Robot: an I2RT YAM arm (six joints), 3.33 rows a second.
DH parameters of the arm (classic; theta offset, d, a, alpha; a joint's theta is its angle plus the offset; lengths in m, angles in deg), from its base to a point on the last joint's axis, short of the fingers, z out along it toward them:
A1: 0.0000 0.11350 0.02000 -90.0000
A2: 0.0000 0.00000 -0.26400 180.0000
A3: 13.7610 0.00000 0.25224 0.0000
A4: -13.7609 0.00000 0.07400 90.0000
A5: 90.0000 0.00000 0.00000 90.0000
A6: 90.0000 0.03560 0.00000 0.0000
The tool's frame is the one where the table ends.
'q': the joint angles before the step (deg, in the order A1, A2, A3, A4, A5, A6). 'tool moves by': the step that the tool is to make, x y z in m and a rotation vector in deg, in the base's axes. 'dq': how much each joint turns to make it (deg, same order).
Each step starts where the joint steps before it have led.
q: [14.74 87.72 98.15 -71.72 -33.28 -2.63]
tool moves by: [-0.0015 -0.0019 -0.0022 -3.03 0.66 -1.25]
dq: [0.03 0.01 0.00 -1.50 3.04 -0.19]
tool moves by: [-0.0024 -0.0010 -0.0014 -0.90 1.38 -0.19]
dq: [-0.01 0.00 0.01 -1.62 0.54 -0.08]
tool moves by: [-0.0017 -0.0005 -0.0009 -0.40 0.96 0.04]
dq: [0.00 0.00 -0.01 -1.08 0.11 -0.11]
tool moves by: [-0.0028 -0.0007 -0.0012 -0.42 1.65 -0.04]
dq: [0.01 -0.01 0.00 -1.68 0.01 0.06]
